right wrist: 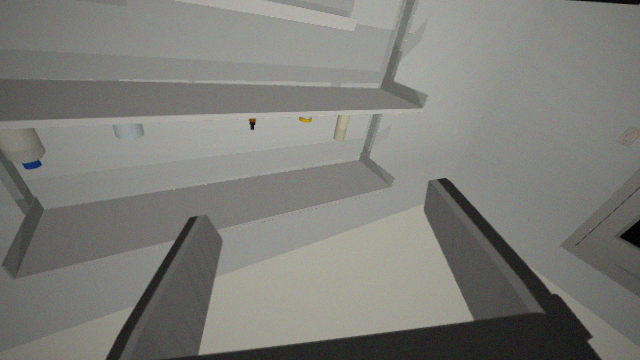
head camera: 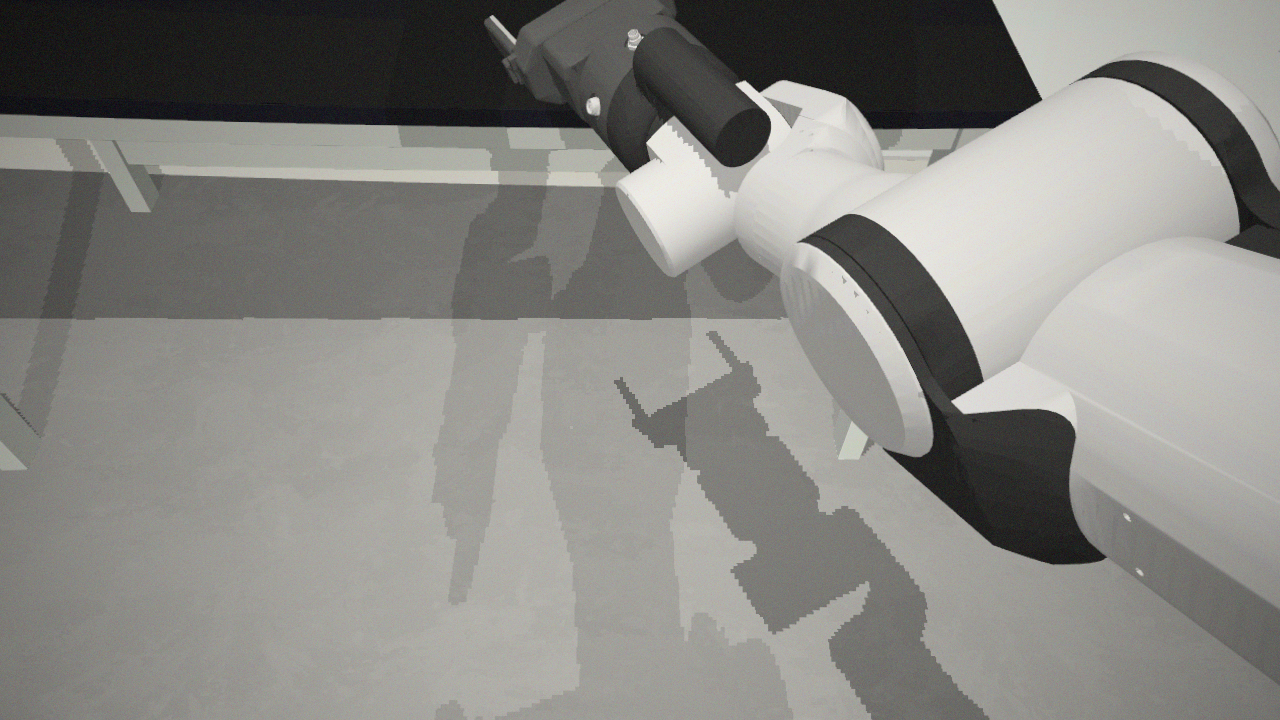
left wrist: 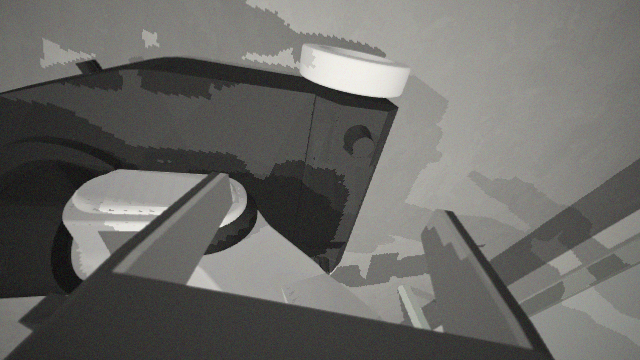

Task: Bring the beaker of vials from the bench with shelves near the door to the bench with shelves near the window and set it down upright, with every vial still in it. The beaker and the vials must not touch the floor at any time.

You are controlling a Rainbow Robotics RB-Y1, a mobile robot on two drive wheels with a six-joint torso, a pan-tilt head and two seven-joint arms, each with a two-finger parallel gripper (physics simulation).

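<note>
The black bench top (head camera: 268, 62) crosses the top of the head view. The beaker and vials do not show in any view. My right gripper (right wrist: 318, 211) is open, with nothing between its fingers; in the head view its dark body reaches over the bench's front edge, with one finger showing near the top. The right wrist view shows wall shelves, with an upper shelf board (right wrist: 200, 100) and a lower one (right wrist: 280, 190). My left gripper (left wrist: 327, 205) is open and empty, low beside the robot's dark base (left wrist: 225, 130). Which bench this is, I cannot tell.
A pale bottle with a blue cap (right wrist: 21, 145), a pale cylinder (right wrist: 341, 128) and other small items show along the shelf boards. A bench leg (head camera: 123, 179) stands at the upper left of the head view. A grey frame (right wrist: 600, 225) shows at the right wrist view's right edge.
</note>
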